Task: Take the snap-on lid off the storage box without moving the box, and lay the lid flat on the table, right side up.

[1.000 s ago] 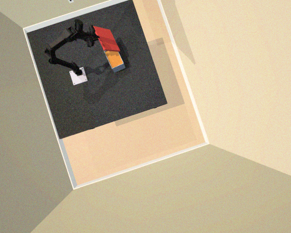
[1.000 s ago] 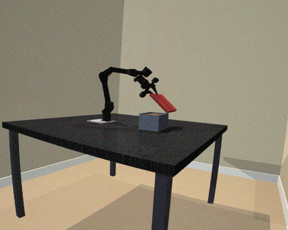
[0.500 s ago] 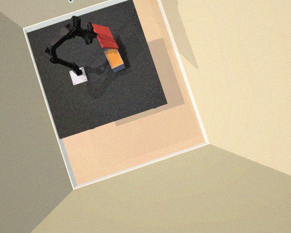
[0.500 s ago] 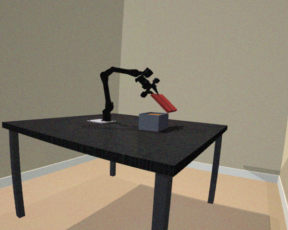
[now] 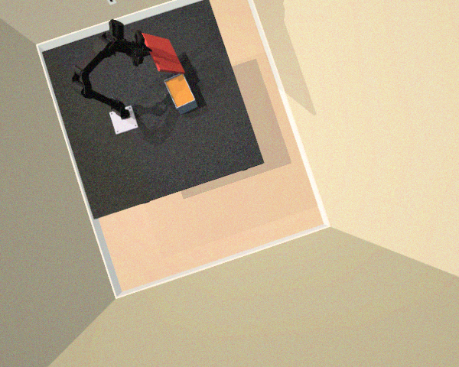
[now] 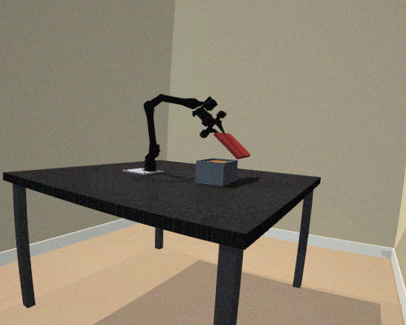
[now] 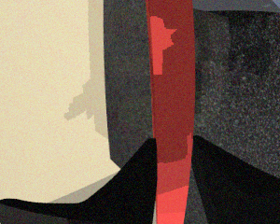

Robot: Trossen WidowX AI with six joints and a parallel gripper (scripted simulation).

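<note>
My gripper tip is now 6 cm short of the red lid, 1 cm to the right of it and 5 cm above it. Also, from my gripper tip: blue-grey storage box (10 cm ahead, 19 cm to the right, 18 cm below).
</note>
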